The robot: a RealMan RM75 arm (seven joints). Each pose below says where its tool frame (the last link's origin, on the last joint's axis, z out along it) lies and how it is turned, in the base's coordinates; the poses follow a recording.
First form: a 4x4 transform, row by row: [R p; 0 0 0 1], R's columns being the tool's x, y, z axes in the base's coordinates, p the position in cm. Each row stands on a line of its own.
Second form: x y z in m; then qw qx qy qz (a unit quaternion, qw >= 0). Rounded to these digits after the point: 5 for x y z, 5 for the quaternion.
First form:
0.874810, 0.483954, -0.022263, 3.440
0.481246, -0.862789, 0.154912, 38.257
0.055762, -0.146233, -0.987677, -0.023
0, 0, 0, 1
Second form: 0.03440, 0.38257, -0.00023, 0.07801, -0.96505, -0.25004, -0.00868
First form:
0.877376, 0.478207, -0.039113, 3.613
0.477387, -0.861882, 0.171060, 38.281
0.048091, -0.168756, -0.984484, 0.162
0, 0, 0, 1
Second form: 0.03613, 0.38281, 0.00162, 0.08805, -0.96485, -0.24760, -0.00233
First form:
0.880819, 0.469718, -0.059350, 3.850
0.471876, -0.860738, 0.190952, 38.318
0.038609, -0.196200, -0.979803, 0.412
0, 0, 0, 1
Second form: 0.03850, 0.38318, 0.00412, 0.10035, -0.96454, -0.24405, 0.00538
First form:
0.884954, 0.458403, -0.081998, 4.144
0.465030, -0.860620, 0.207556, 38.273
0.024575, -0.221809, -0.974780, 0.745
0, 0, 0, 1
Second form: 0.04144, 0.38273, 0.00745, 0.11130, -0.96441, -0.23938, 0.01489
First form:
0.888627, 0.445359, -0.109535, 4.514
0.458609, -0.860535, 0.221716, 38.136
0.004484, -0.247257, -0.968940, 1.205
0, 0, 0, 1
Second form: 0.04514, 0.38136, 0.01205, 0.12161, -0.96412, -0.23440, 0.02724
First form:
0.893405, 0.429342, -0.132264, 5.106
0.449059, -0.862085, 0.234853, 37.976
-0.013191, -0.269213, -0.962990, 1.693
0, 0, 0, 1
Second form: 0.05106, 0.37976, 0.01693, 0.13070, -0.96417, -0.22776, 0.03772
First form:
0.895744, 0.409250, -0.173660, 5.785
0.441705, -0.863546, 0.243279, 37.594
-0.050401, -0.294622, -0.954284, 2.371
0, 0, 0, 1
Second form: 0.05785, 0.37594, 0.02371, 0.13956, -0.96353, -0.22079, 0.05814
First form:
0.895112, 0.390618, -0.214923, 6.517
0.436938, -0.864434, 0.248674, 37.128
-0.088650, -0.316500, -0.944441, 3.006
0, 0, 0, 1
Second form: 0.06517, 0.37128, 0.03006, 0.14683, -0.96229, -0.21500, 0.07887
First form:
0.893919, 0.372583, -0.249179, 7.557
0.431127, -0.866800, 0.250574, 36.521
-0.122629, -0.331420, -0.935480, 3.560
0, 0, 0, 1
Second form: 0.07557, 0.36521, 0.03560, 0.15136, -0.96128, -0.20902, 0.09670
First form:
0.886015, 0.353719, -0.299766, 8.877
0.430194, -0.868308, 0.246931, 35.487
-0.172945, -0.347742, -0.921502, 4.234
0, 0, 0, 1
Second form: 0.08877, 0.35487, 0.04234, 0.15509, -0.95862, -0.20444, 0.12328
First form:
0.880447, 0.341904, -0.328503, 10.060
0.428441, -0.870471, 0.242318, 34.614
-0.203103, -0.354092, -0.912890, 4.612
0, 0, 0, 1
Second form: 0.10060, 0.34614, 0.04612, 0.15579, -0.95705, -0.20123, 0.13887
